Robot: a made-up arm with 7 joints. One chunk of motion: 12 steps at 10 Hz.
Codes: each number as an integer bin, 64 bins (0 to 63) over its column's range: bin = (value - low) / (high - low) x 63, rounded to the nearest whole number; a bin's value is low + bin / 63 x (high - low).
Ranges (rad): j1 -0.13..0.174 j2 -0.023..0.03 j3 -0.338..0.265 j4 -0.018..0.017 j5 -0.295..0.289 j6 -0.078..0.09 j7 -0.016..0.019
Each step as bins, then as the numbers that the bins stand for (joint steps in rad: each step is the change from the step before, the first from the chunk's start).
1 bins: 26 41 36 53 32 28 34
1 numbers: -0.00454 0.01149 0.00657 0.01144 0.00163 -0.00333 0.00289
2 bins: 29 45 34 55 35 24 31
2 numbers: 0.00994 0.01486 -0.01257 0.01256 0.02944 -0.01400 0.00122
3 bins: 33 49 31 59 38 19 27
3 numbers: 0.02924 0.01822 -0.04129 0.01478 0.05725 -0.02733 -0.00100
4 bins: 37 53 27 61 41 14 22
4 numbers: 0.04854 0.02159 -0.07957 0.01589 0.08506 -0.04067 -0.00378
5 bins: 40 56 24 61 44 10 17
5 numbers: 0.06302 0.02411 -0.10829 0.01589 0.11287 -0.05133 -0.00656
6 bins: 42 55 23 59 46 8 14
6 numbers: 0.07267 0.02327 -0.11786 0.01478 0.13141 -0.05667 -0.00822
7 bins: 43 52 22 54 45 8 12
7 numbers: 0.07749 0.02075 -0.12743 0.01200 0.12214 -0.05667 -0.00933
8 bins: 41 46 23 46 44 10 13
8 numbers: 0.06784 0.01570 -0.11786 0.00756 0.11287 -0.05133 -0.00878
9 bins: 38 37 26 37 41 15 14
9 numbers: 0.05337 0.00813 -0.08914 0.00256 0.08506 -0.03800 -0.00822
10 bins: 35 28 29 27 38 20 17
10 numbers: 0.03889 0.00056 -0.06043 -0.00300 0.05725 -0.02467 -0.00656
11 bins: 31 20 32 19 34 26 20
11 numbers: 0.01959 -0.00617 -0.03171 -0.00744 0.02017 -0.00867 -0.00489
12 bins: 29 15 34 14 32 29 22
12 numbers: 0.00994 -0.01038 -0.01257 -0.01022 0.00163 -0.00067 -0.00378
